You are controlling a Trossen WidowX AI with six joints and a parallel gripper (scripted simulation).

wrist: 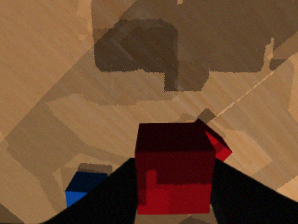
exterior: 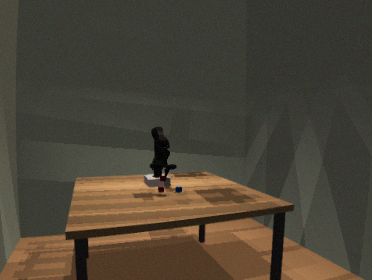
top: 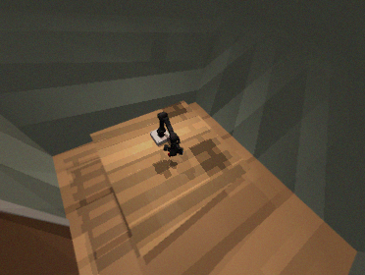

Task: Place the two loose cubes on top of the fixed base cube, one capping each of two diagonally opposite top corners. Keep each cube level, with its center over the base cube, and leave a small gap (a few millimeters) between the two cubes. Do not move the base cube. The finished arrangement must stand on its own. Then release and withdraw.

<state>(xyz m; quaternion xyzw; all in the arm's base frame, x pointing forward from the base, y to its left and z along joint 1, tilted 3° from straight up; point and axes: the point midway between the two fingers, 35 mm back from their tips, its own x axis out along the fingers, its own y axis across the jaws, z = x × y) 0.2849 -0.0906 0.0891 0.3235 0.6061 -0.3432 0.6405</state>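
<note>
Now: the blue base cube 1 cm ahead of my gripper tip, 12 cm to the left of it and 9 cm below it.
</note>
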